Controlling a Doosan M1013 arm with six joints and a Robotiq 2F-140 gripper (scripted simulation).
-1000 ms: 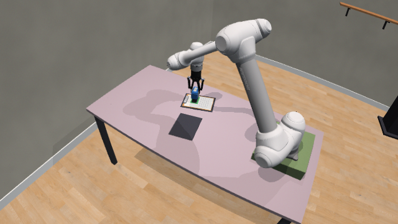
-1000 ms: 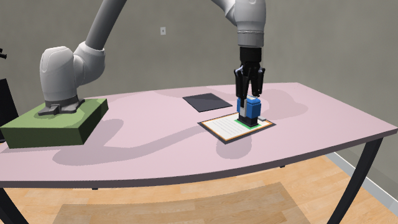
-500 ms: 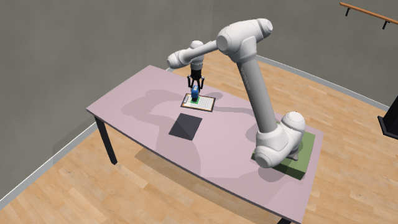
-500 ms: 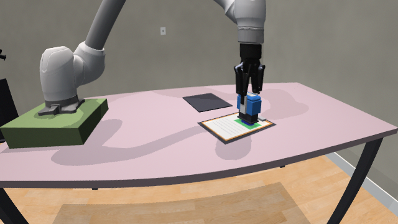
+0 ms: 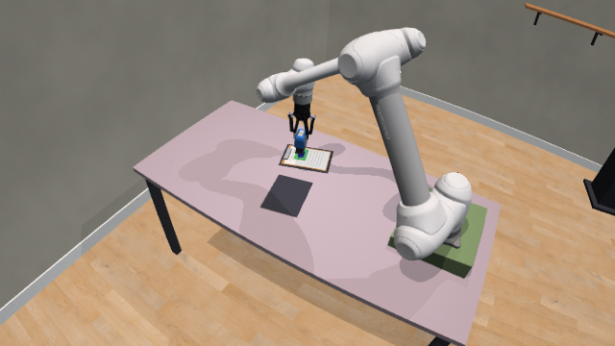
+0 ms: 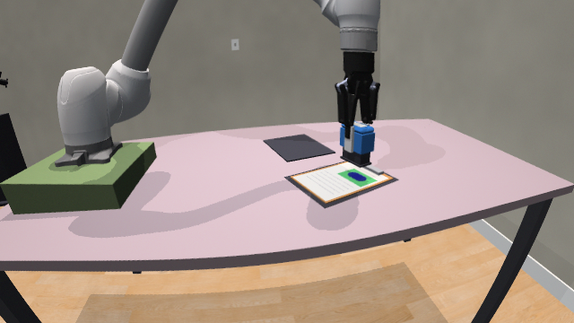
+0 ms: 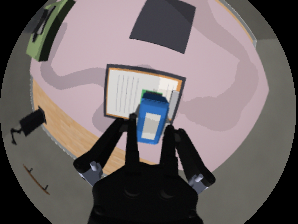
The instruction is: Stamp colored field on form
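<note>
My hand is 6 cm past the dark mat, 29 cm to the right of it and 11 cm above it. From my hand the other things lie so: clipboard: 2 cm behind, 10 cm below; blue stamp: 2 cm below.
</note>
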